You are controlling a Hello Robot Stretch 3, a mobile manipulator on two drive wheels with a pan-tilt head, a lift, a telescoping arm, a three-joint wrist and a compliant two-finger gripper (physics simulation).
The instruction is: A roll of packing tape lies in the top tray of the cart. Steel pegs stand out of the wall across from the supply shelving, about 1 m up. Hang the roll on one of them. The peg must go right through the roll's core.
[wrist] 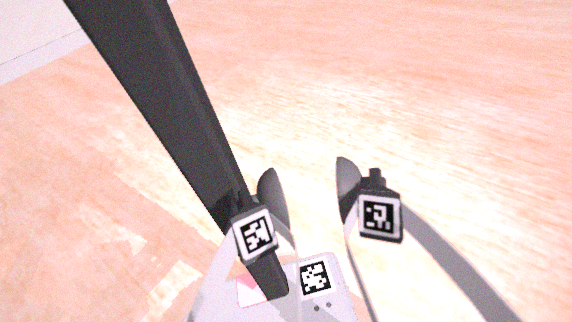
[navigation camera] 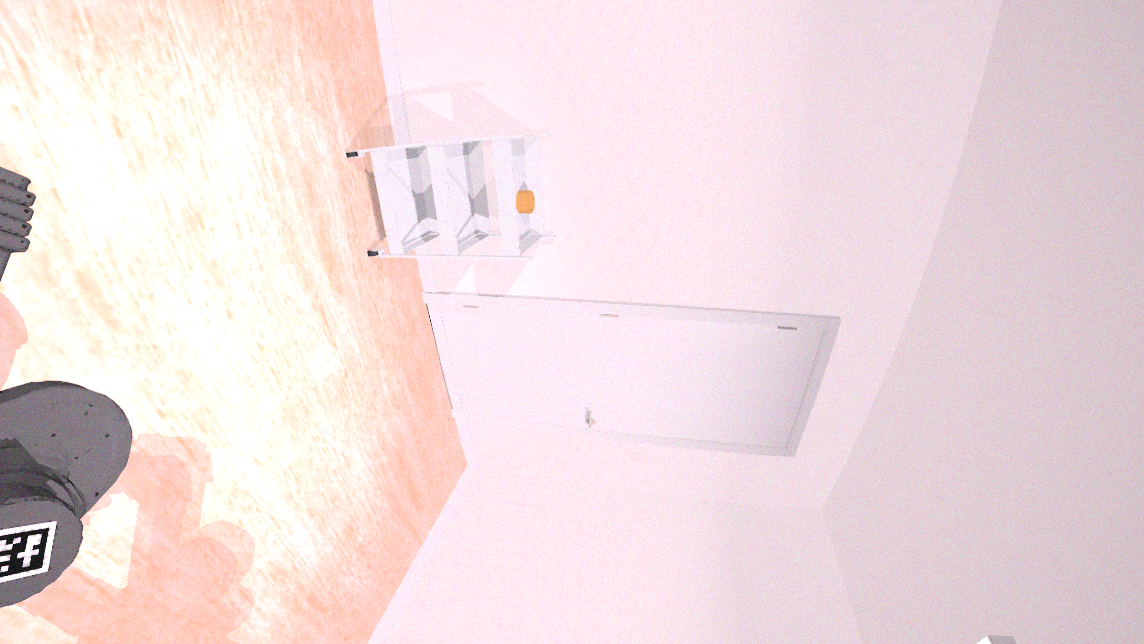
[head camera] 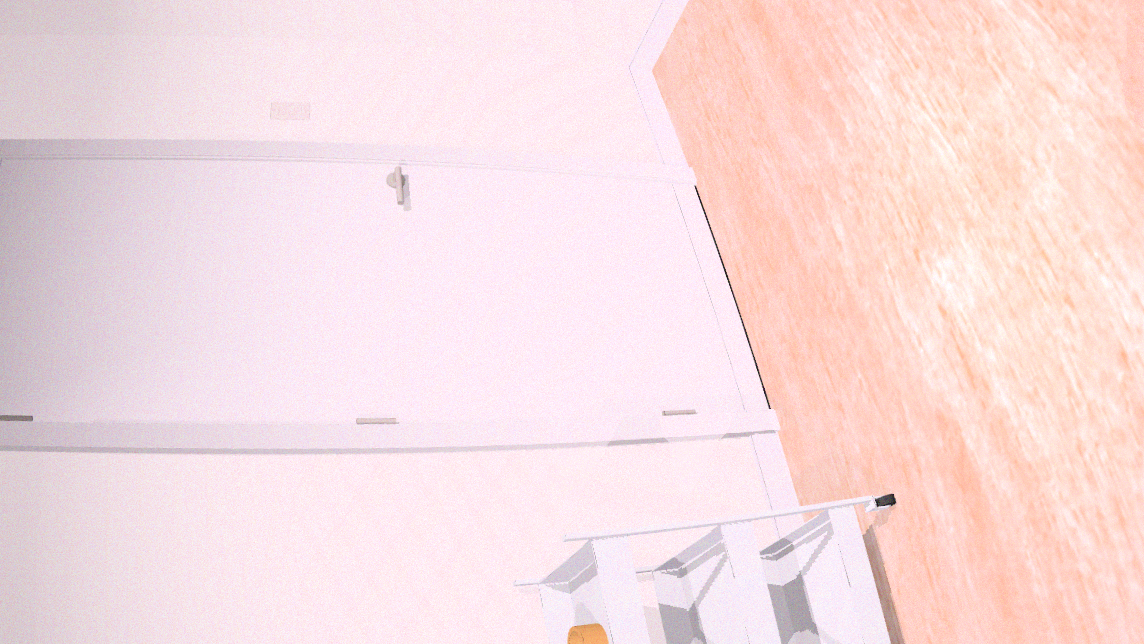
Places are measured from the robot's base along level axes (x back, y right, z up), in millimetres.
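Pixels of known places: gripper, fingertip midpoint: (wrist: pixel 308 184).
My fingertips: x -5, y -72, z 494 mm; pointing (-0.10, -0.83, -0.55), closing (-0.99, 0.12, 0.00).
Behind a point stands the place of what it marks.
The orange roll of packing tape (head camera: pixel 588 634) @[x 1378, y 800, z 698 mm] (navigation camera: pixel 525 201) @[x 1356, y 821, z 704 mm] lies in the top tray of the white cart. The cart (head camera: pixel 741 560) @[x 1281, y 632, z 439 mm] (navigation camera: pixel 438 200) @[x 1191, y 742, z 413 mm] stands against the wall beside a door; both pictures are turned sideways. In the head camera view the roll and cart are cut off by the bottom edge. My gripper (wrist: pixel 308 184) @[x -5, y -72, z 494 mm] is open in the wrist view, with floor showing between its fingertips, above the robot's own base and far from the cart. The steel pegs do not show in these views.
A closed door (head camera: pixel 480 296) @[x 2077, y 235, z 736 mm] (navigation camera: pixel 664 368) @[x 2044, y 273, z 1310 mm] with a lever handle (head camera: pixel 399 185) @[x 2239, y -31, z 925 mm] (navigation camera: pixel 588 417) @[x 2232, y -21, z 917 mm] is next to the cart. A wall corner lies beyond the door. The robot's dark mast (wrist: pixel 165 100) @[x 67, y -116, z 553 mm] runs close by the left finger in the wrist view.
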